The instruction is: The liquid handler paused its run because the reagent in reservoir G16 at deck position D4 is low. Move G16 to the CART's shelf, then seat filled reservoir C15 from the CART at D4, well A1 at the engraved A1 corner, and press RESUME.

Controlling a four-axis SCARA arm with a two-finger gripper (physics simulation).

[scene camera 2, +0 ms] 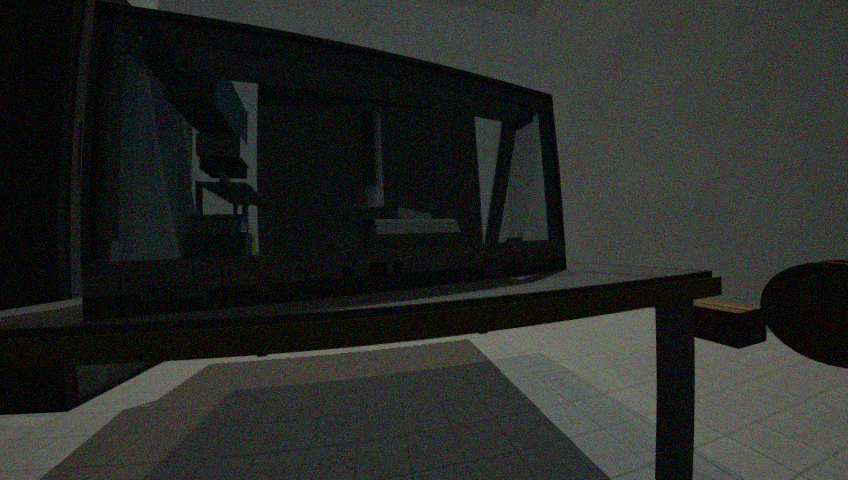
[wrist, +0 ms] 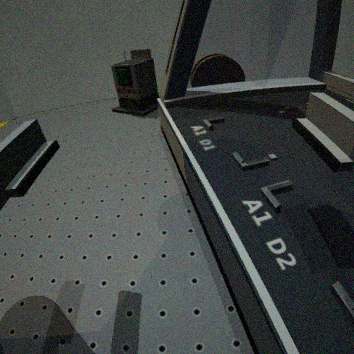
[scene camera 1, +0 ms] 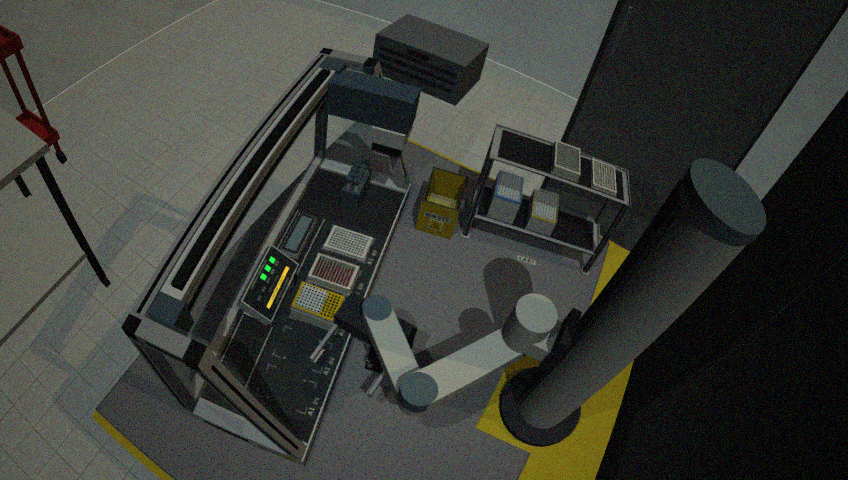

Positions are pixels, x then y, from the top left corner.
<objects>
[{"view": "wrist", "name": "my gripper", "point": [169,115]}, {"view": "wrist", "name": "raised deck rail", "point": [255,320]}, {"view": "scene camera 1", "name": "my gripper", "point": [339,377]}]
</objects>
